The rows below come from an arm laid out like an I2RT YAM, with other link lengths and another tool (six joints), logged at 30 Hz.
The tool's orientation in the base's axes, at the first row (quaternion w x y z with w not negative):
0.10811, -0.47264, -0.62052, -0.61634
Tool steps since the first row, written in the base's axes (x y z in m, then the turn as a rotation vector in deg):
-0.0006, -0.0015, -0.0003, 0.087, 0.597, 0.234
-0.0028, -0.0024, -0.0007, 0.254, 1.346, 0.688
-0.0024, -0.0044, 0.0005, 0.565, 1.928, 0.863
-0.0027, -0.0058, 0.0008, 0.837, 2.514, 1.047
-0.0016, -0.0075, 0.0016, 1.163, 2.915, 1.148
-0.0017, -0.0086, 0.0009, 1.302, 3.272, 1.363
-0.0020, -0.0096, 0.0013, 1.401, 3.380, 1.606
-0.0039, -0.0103, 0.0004, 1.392, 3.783, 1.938
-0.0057, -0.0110, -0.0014, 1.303, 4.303, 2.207
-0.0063, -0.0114, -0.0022, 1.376, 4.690, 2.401
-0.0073, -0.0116, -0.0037, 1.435, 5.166, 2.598
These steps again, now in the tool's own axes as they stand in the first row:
-0.0006, -0.0003, -0.0015, 0.392, 0.094, 0.506
-0.0001, -0.0020, -0.0032, 0.969, 0.361, 1.132
-0.0004, -0.0005, -0.0050, 1.193, 0.580, 1.738
-0.0006, -0.0002, -0.0064, 1.447, 0.777, 2.328
-0.0014, 0.0015, -0.0076, 1.528, 0.996, 2.800
-0.0024, 0.0011, -0.0084, 1.770, 1.165, 3.125
-0.0024, 0.0014, -0.0095, 1.941, 1.375, 3.211
-0.0023, -0.0004, -0.0108, 2.366, 1.505, 3.484
-0.0030, -0.0028, -0.0118, 2.842, 1.512, 3.837
-0.0034, -0.0036, -0.0122, 3.118, 1.613, 4.163
-0.0040, -0.0053, -0.0125, 3.444, 1.688, 4.560

